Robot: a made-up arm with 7 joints. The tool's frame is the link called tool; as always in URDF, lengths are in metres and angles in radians. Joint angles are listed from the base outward.
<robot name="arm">
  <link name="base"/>
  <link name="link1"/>
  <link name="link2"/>
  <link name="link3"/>
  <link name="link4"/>
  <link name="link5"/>
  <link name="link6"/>
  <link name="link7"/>
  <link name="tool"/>
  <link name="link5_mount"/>
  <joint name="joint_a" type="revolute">
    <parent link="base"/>
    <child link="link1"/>
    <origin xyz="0 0 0" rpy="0 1.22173 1.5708"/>
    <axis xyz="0 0 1"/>
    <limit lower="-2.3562" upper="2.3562"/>
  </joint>
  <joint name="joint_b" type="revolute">
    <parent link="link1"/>
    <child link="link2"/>
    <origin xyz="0 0 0" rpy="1.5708 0 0"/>
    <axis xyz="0 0 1"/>
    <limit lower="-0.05" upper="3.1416"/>
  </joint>
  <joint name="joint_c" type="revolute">
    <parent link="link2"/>
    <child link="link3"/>
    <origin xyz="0 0 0" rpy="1.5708 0 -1.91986"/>
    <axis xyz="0 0 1"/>
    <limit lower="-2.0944" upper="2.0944"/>
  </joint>
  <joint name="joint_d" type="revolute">
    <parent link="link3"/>
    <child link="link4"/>
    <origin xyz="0 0.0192 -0.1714" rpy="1.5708 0 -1.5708"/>
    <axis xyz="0 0 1"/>
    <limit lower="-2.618" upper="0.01"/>
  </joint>
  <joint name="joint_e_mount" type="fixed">
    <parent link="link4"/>
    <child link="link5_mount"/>
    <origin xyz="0.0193 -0.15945 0"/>
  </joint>
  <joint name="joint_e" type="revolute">
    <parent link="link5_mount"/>
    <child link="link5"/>
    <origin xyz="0.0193 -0.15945 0" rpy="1.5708 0 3.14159"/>
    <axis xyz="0 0 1"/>
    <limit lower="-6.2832" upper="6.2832"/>
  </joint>
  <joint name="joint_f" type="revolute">
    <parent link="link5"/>
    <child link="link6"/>
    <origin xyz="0 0 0" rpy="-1.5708 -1.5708 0"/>
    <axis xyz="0 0 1"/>
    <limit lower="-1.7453" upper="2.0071"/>
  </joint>
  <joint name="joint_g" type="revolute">
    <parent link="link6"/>
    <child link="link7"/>
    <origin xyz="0 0 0" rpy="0 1.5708 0"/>
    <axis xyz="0 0 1"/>
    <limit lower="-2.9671" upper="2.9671"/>
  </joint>
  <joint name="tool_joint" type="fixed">
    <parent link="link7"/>
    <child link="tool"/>
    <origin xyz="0 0 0" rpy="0 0 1.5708"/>
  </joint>
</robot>
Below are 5 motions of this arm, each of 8 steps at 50 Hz.
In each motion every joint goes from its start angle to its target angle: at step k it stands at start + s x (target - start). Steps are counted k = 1, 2, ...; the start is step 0. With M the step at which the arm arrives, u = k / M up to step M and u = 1 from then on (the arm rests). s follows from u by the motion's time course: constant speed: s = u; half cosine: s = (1 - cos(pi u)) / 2; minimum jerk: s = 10 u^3 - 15 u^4 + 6 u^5.
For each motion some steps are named. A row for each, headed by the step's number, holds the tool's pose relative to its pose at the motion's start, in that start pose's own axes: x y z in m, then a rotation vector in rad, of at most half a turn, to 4 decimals.
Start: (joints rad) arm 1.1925 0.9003 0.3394 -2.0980 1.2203 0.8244 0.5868
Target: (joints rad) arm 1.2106 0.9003 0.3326 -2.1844 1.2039 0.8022 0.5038
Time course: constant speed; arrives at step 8
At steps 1, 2, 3, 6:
1: -0.0014 -0.0027 0.0003 -0.0064 -0.0005 -0.0181
2: -0.0028 -0.0054 0.0006 -0.0128 -0.0010 -0.0363
3: -0.0042 -0.0081 0.0010 -0.0193 -0.0017 -0.0543
6: -0.0086 -0.0161 0.0021 -0.0389 -0.0039 -0.1084

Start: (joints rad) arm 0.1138 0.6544 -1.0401 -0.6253 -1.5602 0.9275 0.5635
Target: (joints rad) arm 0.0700 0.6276 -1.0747 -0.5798 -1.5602 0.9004 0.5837
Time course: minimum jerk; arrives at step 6
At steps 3, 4, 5, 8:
3: 0.0012 0.0030 -0.0037 0.0044 -0.0152 0.0002
4: 0.0019 0.0048 -0.0059 0.0071 -0.0239 0.0001
5: 0.0022 0.0058 -0.0073 0.0088 -0.0290 -0.0001
8: 0.0023 0.0061 -0.0075 0.0091 -0.0300 -0.0001

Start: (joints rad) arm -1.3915 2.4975 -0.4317 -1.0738 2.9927 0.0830 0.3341
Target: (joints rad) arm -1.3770 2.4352 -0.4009 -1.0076 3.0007 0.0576 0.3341
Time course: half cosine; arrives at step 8
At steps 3, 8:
3: 0.0031 0.0039 -0.0009 -0.0030 -0.0175 0.0200
8: 0.0100 0.0132 -0.0025 -0.0078 -0.0581 0.0648

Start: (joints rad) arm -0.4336 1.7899 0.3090 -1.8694 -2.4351 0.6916 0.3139
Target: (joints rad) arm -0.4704 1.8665 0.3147 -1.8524 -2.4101 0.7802 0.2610
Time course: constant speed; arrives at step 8
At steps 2, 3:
2: -0.0035 -0.0029 -0.0036 0.0154 0.0238 -0.0251
3: -0.0052 -0.0043 -0.0054 0.0231 0.0357 -0.0377

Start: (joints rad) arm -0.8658 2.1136 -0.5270 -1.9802 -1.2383 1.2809 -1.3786
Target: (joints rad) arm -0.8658 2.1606 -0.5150 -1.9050 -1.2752 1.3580 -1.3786
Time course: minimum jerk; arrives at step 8
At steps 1, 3, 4, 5, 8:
1: 0.0004 -0.0003 -0.0002 -0.0015 0.0011 -0.0018
3: 0.0064 -0.0048 -0.0038 -0.0256 0.0189 -0.0311
4: 0.0115 -0.0089 -0.0070 -0.0463 0.0349 -0.0564
5: 0.0164 -0.0131 -0.0102 -0.0669 0.0513 -0.0814
8: 0.0223 -0.0184 -0.0143 -0.0919 0.0720 -0.1117

